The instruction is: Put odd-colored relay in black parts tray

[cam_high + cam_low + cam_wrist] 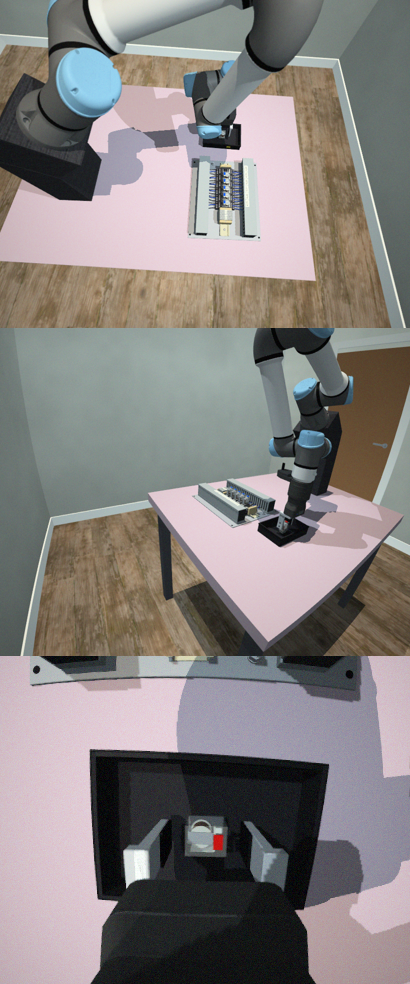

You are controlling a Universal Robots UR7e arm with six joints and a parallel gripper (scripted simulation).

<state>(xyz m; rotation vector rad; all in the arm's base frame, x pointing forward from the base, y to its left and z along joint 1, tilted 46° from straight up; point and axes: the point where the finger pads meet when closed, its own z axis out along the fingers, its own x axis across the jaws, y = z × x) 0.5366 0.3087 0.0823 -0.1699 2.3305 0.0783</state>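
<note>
The red-button relay is 20 mm below my hand. Round my hand: black parts tray: 30 mm below; grey relay panel: 70 mm ahead, 270 mm to the right, 10 mm below.
</note>
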